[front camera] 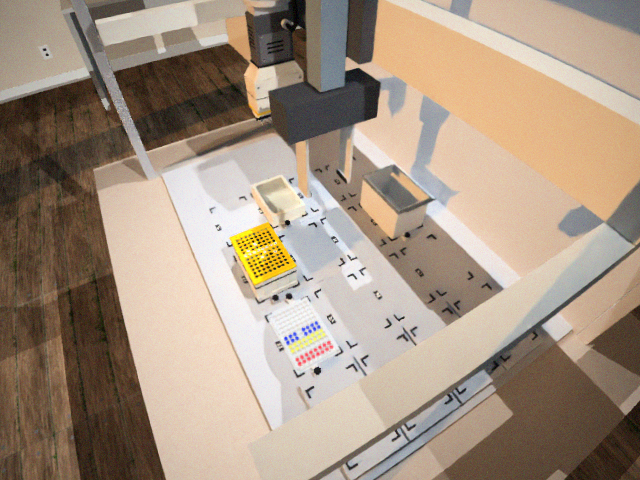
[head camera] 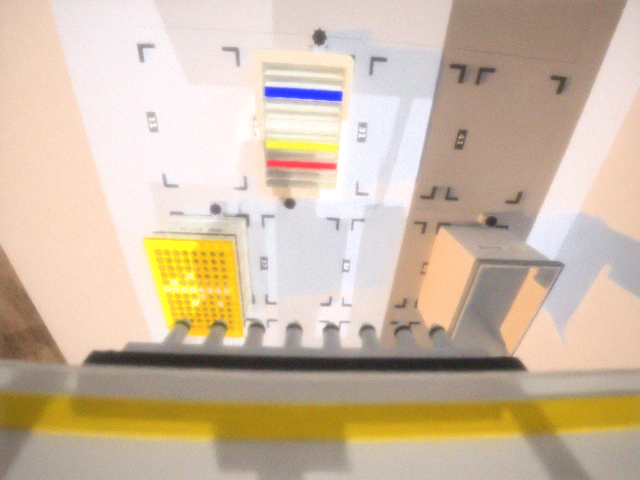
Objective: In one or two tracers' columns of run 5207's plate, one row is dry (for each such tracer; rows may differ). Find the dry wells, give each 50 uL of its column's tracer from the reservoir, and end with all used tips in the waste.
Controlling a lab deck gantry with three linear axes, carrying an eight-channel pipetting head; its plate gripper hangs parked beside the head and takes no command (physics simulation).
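The plate (front camera: 297,311) lies nearest the front in the front view. Two blue columns share a one-well gap in the same row; yellow and red wells show no gap. Pale wells' contents cannot be told. The reservoir (front camera: 289,214) (head camera: 260,129) has blue, yellow and red troughs among pale ones. The yellow tip rack (front camera: 279,283) (head camera: 200,243) stands between reservoir and plate. The waste box (front camera: 376,206) (head camera: 447,273) is open-topped. The pipetting head (front camera: 271,90) hangs at the back; no tips show on its eight nozzles in the head view. My gripper (front camera: 325,188) hangs beside it, open, fingers apart.
A long rail (front camera: 439,356) crosses the front of the deck. An upright post (front camera: 119,111) stands at the back left. A tall wall panel (front camera: 506,134) runs along the right side. Black corner marks and numbered labels cover the deck.
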